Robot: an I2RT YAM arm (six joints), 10 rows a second.
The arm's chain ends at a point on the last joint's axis. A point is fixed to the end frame.
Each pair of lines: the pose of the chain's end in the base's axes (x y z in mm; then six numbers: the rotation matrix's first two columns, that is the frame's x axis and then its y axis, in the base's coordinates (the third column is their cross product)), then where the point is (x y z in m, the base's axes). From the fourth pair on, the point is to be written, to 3 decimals.
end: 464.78, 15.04, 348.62, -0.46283, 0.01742, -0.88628, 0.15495, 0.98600, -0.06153
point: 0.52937 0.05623 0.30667
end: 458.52, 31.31, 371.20, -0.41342, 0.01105, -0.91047, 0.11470, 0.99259, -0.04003
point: 0.52346 0.07588 0.33347
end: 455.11, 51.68, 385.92, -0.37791, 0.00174, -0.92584, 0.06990, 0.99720, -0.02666
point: 0.51932 0.09960 0.35116
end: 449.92, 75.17, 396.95, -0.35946, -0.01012, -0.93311, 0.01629, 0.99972, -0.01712
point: 0.512 0.127 0.364
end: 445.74, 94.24, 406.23, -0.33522, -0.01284, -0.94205, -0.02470, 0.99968, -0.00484
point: 0.507 0.149 0.375
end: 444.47, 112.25, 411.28, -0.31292, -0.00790, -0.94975, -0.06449, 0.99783, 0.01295
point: 0.504 0.170 0.383
